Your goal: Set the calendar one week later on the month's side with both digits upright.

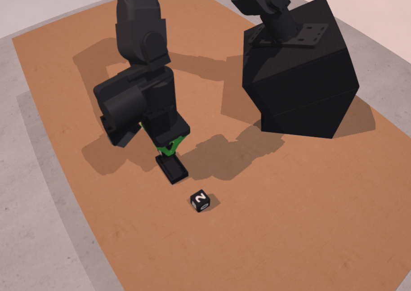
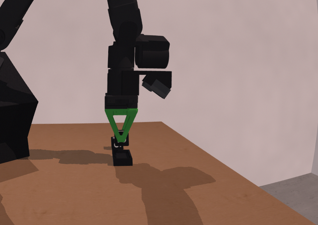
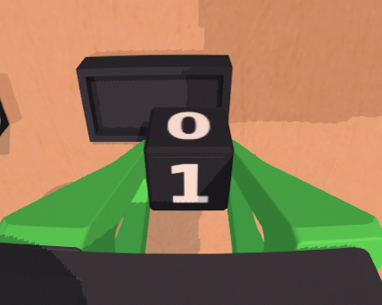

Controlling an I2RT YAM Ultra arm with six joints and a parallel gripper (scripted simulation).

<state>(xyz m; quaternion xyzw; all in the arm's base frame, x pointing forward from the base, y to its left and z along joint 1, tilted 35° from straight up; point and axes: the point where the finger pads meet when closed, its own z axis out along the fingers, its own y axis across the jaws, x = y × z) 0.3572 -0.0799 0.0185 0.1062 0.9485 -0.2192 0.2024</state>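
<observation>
The black tray is 50 mm below my hand, 20 mm to the left of it and 10 mm ahead of it.
</observation>
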